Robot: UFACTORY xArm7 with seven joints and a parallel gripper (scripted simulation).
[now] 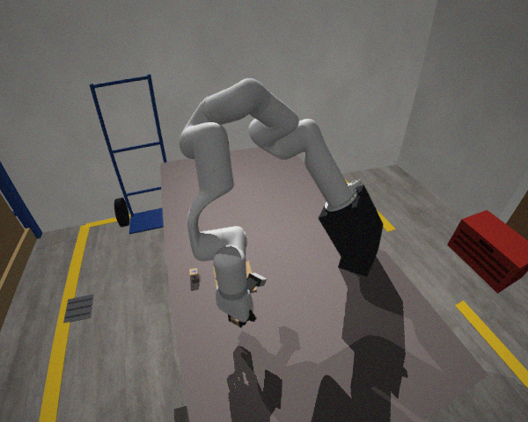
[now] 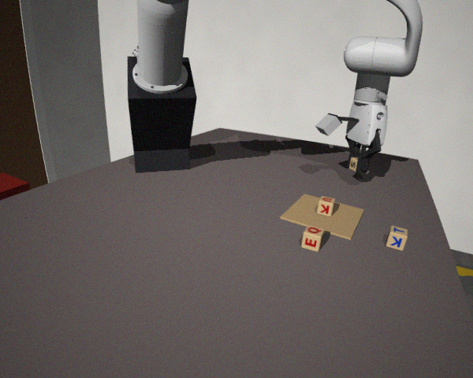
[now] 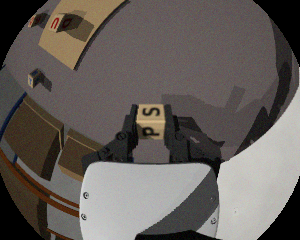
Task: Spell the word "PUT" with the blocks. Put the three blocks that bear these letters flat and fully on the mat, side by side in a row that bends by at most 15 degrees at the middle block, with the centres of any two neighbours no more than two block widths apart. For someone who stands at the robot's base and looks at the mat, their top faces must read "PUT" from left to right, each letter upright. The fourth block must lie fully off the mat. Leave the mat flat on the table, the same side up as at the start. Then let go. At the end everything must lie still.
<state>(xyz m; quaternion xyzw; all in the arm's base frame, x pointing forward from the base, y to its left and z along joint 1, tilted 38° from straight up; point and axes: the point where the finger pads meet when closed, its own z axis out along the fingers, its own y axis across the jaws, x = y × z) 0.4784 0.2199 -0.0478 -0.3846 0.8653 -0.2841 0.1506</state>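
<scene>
My gripper is now 3 cm past the tan mat, 20 cm to the left of it and 7 cm above it.
</scene>
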